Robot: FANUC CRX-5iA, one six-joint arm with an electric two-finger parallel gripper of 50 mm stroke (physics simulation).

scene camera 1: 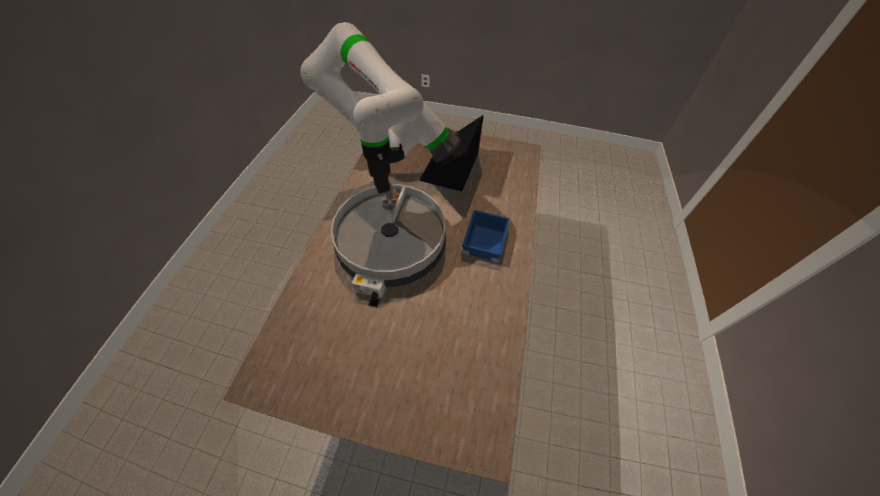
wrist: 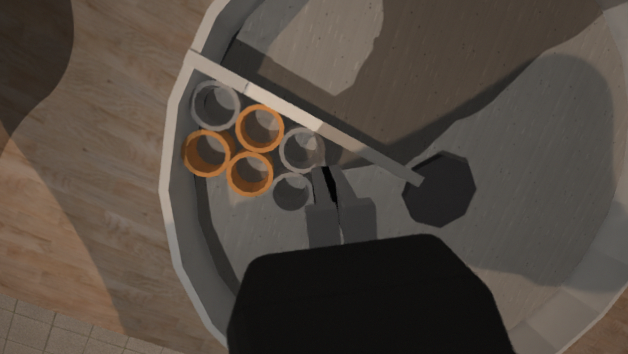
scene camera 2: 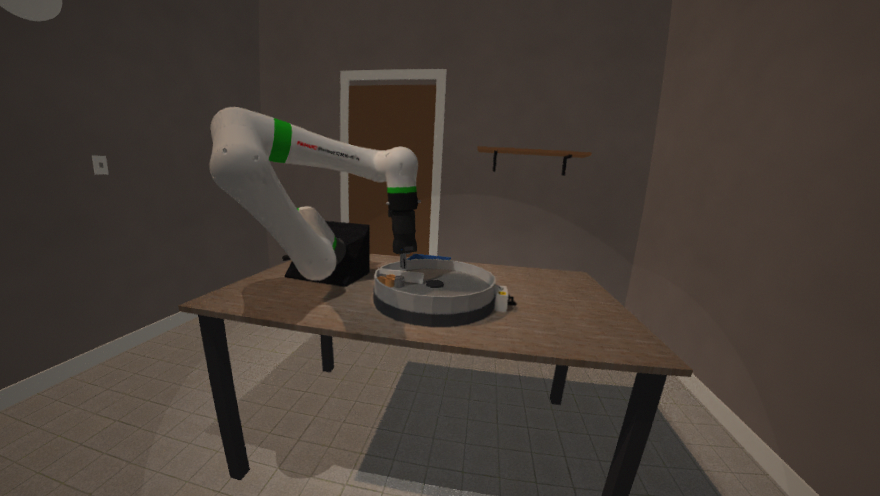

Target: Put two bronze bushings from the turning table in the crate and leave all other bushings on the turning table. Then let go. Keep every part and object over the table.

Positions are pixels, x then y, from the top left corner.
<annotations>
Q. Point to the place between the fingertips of my gripper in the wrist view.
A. At 326,184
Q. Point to a round grey turning table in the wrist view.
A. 494,133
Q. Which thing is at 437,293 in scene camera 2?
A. A round grey turning table.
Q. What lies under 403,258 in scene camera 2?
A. My gripper.
</annotations>
